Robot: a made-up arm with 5 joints.
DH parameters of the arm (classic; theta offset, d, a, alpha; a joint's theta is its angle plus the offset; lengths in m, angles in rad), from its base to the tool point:
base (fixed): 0 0 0.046 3.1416
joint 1: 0 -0.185 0.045 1.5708
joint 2: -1.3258 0 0.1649 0
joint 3: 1.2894 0 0.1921 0
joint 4: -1.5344 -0.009 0 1.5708
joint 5: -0.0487 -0.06 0 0
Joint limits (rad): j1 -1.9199..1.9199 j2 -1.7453..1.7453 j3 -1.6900..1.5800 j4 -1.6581..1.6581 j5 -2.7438..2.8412
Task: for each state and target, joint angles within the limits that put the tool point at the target. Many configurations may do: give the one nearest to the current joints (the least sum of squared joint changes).
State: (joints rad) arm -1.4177 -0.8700 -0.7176 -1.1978 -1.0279
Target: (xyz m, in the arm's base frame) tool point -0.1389 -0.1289 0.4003
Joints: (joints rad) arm -0.5688 -1.4880 -0.3524 -1.6581 -1.0279
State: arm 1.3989 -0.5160 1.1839 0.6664 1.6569
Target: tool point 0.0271 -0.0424 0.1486
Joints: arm 1.7950 -0.3896 1.5726 1.5379 1.6569
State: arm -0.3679 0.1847 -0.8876 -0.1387 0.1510
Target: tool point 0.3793 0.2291 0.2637
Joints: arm -0.6245 0.4937 -0.2958 0.0095 0.1510
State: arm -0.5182 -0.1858 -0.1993 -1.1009 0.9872
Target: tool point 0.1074 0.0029 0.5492
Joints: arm -0.1942 -0.6027 -0.3428 -1.2111 0.9872
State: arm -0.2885 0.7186 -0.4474 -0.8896 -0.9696
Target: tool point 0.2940 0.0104 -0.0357
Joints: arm -0.0782 1.2309 0.3848 -0.7867 -0.9696
